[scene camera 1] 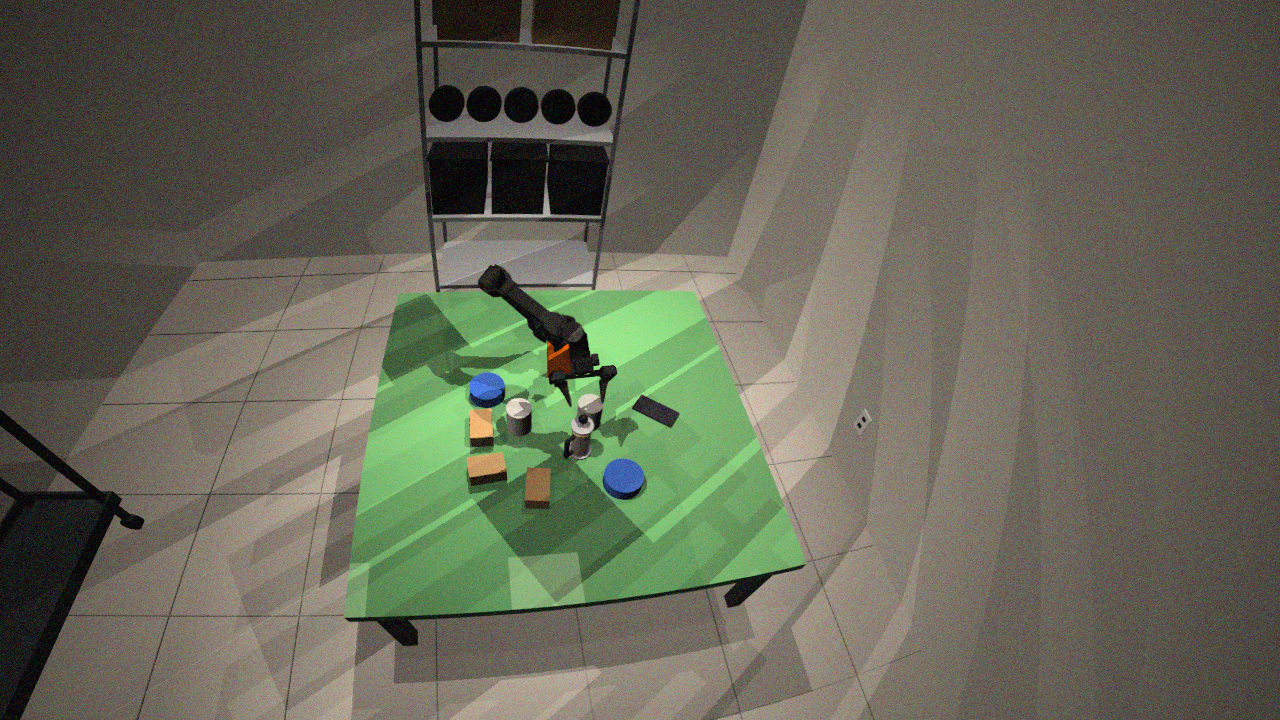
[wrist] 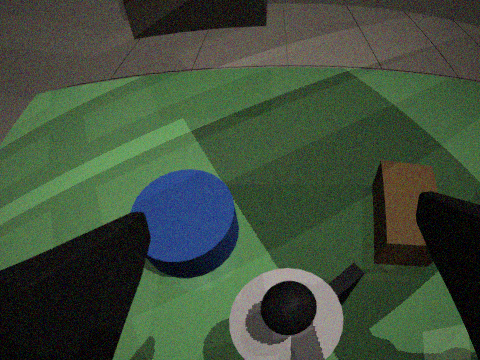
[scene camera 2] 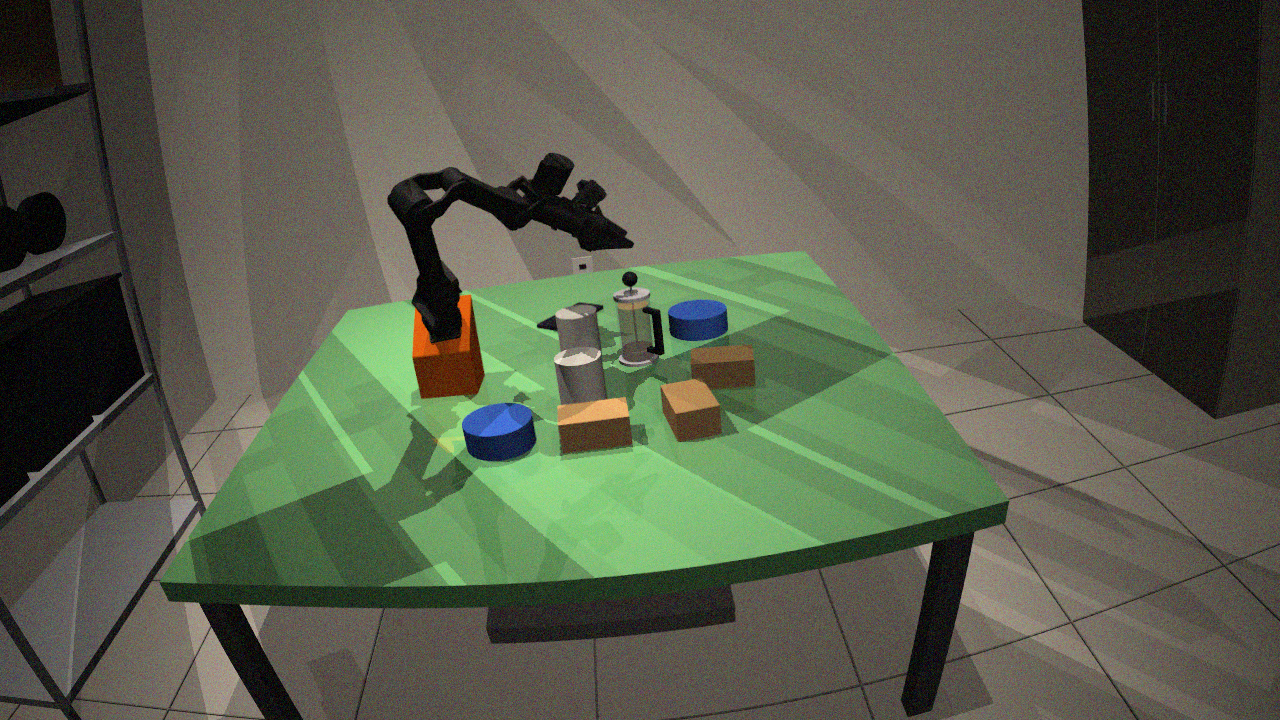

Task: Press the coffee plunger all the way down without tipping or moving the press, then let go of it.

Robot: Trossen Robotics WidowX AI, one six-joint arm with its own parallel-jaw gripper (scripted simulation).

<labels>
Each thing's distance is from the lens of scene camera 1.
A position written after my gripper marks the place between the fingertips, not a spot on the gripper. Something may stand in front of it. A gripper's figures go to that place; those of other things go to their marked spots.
my gripper (scene camera 1: 587,404): 137 cm
glass coffee press (scene camera 1: 578,446): 149 cm
</labels>
